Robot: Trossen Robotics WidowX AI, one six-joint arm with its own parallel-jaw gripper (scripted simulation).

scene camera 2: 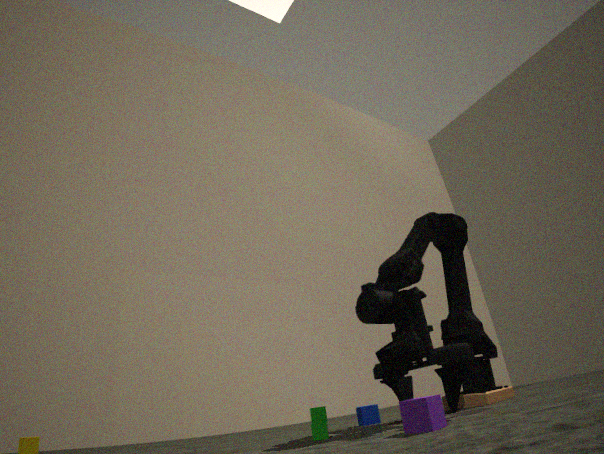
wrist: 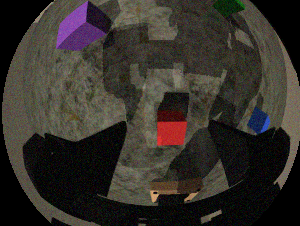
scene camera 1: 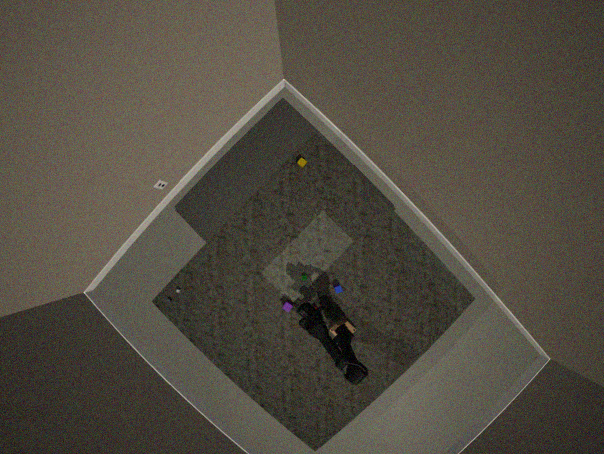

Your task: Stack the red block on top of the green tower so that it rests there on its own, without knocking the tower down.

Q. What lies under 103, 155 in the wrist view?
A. The gripper.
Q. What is the gripper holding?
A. Nothing.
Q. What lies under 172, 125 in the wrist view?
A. A red block.
